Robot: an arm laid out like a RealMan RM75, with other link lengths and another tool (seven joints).
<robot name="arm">
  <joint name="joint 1" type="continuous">
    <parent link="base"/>
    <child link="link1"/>
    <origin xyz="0 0 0.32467" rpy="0 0 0"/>
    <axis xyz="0 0 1"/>
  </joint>
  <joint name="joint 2" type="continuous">
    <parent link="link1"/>
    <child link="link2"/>
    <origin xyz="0 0 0" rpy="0 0 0"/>
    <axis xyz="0 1 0"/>
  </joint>
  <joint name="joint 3" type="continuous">
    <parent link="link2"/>
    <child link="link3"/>
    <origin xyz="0 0 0.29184" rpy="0 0 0"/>
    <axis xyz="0 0 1"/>
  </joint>
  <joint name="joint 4" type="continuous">
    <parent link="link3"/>
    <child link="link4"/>
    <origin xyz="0 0 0" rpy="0 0 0"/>
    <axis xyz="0 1 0"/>
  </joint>
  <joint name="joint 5" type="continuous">
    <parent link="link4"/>
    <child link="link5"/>
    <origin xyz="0 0 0.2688" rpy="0 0 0"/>
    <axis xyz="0 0 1"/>
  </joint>
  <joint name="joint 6" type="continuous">
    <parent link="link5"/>
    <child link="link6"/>
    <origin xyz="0 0 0" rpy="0 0 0"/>
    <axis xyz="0 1 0"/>
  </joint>
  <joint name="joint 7" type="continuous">
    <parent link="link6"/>
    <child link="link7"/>
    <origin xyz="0 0 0.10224" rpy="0 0 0"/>
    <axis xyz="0 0 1"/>
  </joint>
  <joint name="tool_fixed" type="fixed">
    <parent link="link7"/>
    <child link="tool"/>
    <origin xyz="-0.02 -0.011 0.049" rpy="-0.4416 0 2.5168"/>
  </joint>
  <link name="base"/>
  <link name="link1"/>
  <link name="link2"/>
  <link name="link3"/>
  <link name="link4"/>
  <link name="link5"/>
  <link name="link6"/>
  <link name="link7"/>
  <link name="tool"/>
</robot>
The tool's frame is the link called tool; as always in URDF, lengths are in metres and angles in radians. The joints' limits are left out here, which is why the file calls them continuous.
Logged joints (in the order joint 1, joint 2, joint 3, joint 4, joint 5, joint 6, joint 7), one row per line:
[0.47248, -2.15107, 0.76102, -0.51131, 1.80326, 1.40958, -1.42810]
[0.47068, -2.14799, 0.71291, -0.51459, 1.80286, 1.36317, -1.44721]
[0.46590, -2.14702, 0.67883, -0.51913, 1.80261, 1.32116, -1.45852]
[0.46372, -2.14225, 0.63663, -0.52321, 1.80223, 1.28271, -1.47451]
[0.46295, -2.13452, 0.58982, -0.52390, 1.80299, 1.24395, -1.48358]
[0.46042, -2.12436, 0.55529, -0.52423, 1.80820, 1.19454, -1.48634]
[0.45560, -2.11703, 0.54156, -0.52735, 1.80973, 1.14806, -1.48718]
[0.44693, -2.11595, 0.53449, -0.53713, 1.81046, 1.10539, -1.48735]
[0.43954, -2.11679, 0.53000, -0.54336, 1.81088, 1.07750, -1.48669]
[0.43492, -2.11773, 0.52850, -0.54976, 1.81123, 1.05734, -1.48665]
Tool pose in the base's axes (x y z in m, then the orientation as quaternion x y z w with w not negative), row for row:
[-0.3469, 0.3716, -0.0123, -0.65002, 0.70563, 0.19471, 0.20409]
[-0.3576, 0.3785, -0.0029, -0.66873, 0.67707, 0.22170, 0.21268]
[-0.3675, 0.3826, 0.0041, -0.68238, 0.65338, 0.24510, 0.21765]
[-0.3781, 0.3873, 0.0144, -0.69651, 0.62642, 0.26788, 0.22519]
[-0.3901, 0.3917, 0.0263, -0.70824, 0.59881, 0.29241, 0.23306]
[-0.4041, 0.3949, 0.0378, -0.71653, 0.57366, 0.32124, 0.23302]
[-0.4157, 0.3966, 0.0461, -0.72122, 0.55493, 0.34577, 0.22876]
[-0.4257, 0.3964, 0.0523, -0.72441, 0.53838, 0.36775, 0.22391]
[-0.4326, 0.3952, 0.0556, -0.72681, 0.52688, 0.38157, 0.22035]
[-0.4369, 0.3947, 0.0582, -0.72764, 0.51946, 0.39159, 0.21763]
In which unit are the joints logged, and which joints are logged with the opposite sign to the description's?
The joints are logged in radians. Opposite sign: joint 1, joint 4.
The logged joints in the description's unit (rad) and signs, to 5 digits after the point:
[-0.47248, -2.15107, 0.76102, 0.51131, 1.80326, 1.40958, -1.42810]
[-0.47068, -2.14799, 0.71291, 0.51459, 1.80286, 1.36317, -1.44721]
[-0.46590, -2.14702, 0.67883, 0.51913, 1.80261, 1.32116, -1.45852]
[-0.46372, -2.14225, 0.63663, 0.52321, 1.80223, 1.28271, -1.47451]
[-0.46295, -2.13452, 0.58982, 0.52390, 1.80299, 1.24395, -1.48358]
[-0.46042, -2.12436, 0.55529, 0.52423, 1.80820, 1.19454, -1.48634]
[-0.45560, -2.11703, 0.54156, 0.52735, 1.80973, 1.14806, -1.48718]
[-0.44693, -2.11595, 0.53449, 0.53713, 1.81046, 1.10539, -1.48735]
[-0.43954, -2.11679, 0.53000, 0.54336, 1.81088, 1.07750, -1.48669]
[-0.43492, -2.11773, 0.52850, 0.54976, 1.81123, 1.05734, -1.48665]

